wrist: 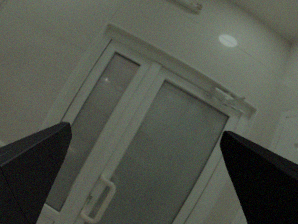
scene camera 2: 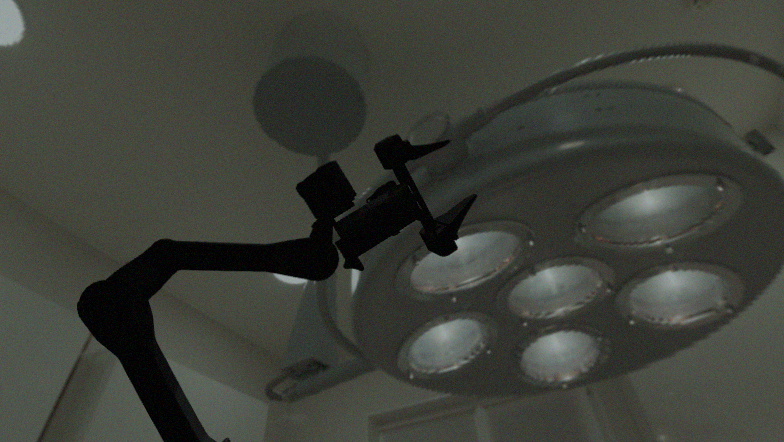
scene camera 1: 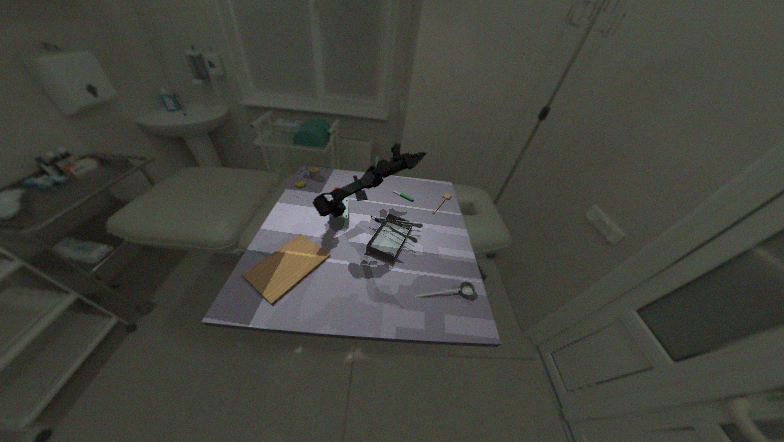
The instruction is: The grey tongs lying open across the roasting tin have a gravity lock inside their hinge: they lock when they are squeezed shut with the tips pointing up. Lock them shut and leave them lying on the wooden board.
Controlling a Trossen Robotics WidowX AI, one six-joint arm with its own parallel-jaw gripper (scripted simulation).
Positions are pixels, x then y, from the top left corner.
Labels:
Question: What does my gripper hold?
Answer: Nothing.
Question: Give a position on a wooden board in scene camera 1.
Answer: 273,277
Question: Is my gripper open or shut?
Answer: Open.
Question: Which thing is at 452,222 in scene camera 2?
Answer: My gripper.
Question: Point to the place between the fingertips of my gripper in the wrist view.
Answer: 147,134

